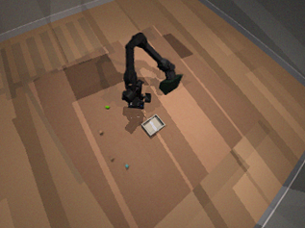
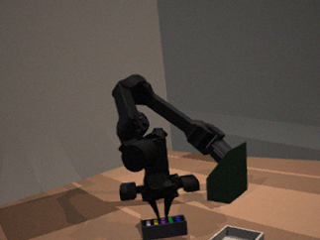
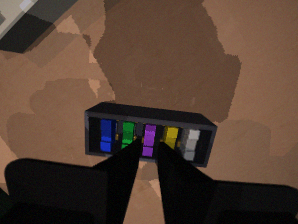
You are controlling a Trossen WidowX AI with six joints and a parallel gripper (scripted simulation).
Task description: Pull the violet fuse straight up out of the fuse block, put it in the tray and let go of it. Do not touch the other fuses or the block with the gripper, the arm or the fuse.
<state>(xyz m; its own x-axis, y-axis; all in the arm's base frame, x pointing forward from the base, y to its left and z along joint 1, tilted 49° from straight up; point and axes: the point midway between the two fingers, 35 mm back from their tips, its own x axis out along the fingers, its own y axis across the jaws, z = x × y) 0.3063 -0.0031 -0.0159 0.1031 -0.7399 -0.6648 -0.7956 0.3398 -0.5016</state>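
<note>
The violet fuse lies 20 mm below my gripper tip. Round my gripper tip: grey tray 20 mm behind, 190 mm to the left, 40 mm below.
</note>
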